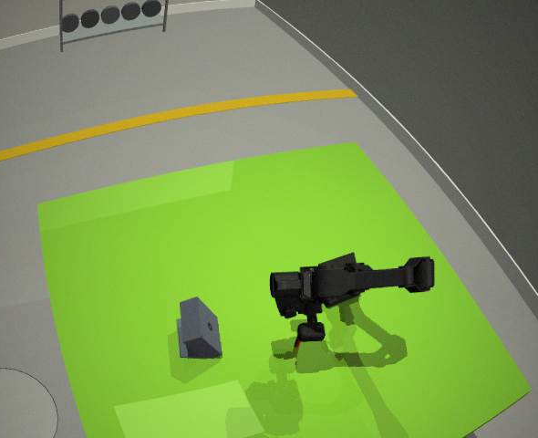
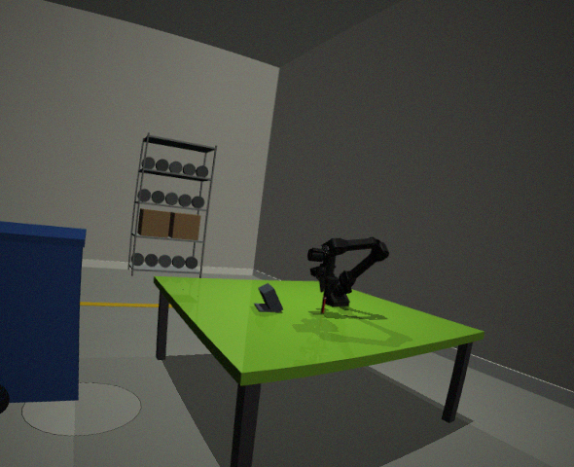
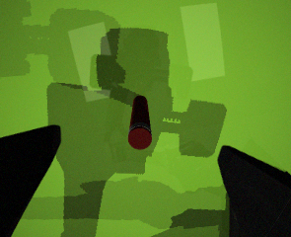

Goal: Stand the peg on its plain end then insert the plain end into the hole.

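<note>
Right now the peg is 30 mm below my gripper tip. Round my gripper tip: sloped panel (230 mm ahead, 120 mm to the right, 40 mm below).
</note>
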